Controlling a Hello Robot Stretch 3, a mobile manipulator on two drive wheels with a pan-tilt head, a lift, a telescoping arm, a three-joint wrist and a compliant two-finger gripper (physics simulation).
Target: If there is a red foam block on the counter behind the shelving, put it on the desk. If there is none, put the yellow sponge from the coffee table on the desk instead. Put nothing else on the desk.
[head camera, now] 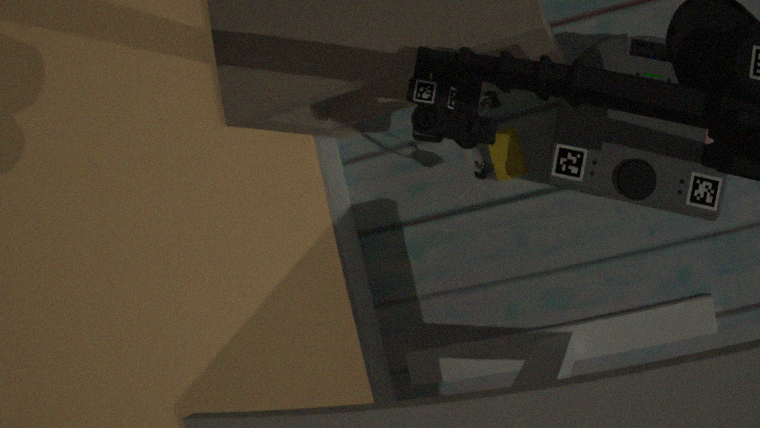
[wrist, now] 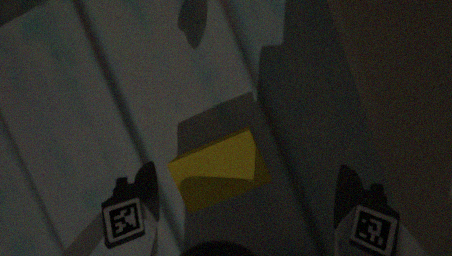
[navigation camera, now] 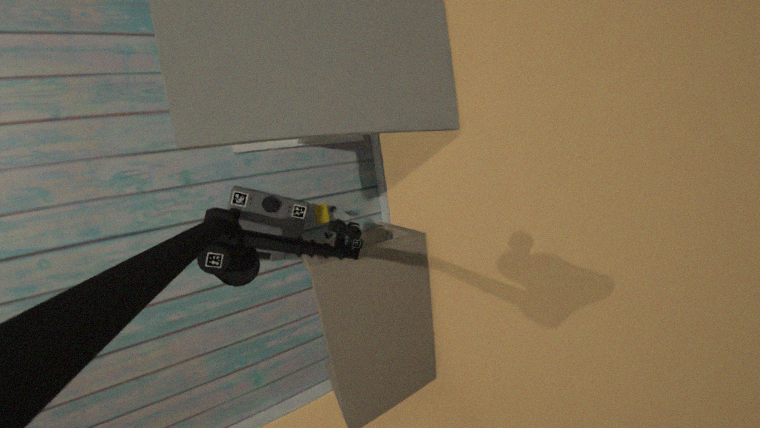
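Where they show: gripper, fingertip midpoint: [wrist: 244, 183] [navigation camera: 329, 221]; robot's base at its link origin: [head camera: 634, 177] [navigation camera: 270, 203].
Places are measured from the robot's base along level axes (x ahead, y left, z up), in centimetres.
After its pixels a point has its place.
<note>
A yellow block [head camera: 507, 154] {x 0.7, y -27.1, z 4.5 cm} [navigation camera: 322, 213] {x 1.0, y -27.3, z 4.5 cm} [wrist: 215, 162] {x 1.0, y -28.8, z 4.5 cm}, which looks like the sponge, lies low at the end of the robot's grey base; whether it rests on the base or the floor is hard to tell. My gripper [head camera: 484, 134] {x -2.2, y -29.7, z 13.6 cm} [navigation camera: 330, 222] {x -2.2, y -29.7, z 13.6 cm} [wrist: 244, 183] {x -2.2, y -29.7, z 13.6 cm} points down above it, fingers wide apart and empty. In the wrist view the block shows between and beyond the fingertips, nearer the left finger, with gaps on both sides. In the head view the wrist hides part of the gripper. No red foam block shows. Which surface is the desk or the counter cannot be told.
A large grey surface [head camera: 611, 396] {x 21.0, y 0.7, z 72.1 cm} [navigation camera: 313, 69] {x 36.0, y 0.2, z 72.1 cm} stands on one side of the arm and a smaller grey box [head camera: 308, 26] {x -14.3, y -54.4, z 45.0 cm} [navigation camera: 382, 329] {x -44.2, y -56.0, z 45.1 cm} on the other, close to the wrist. Both adjoin the tan wall [head camera: 159, 239] {x 21.0, y -62.7, z 63.6 cm} [navigation camera: 585, 132] {x 36.1, y -55.8, z 105.7 cm}. A white piece [head camera: 643, 321] lies low beside the large one.
</note>
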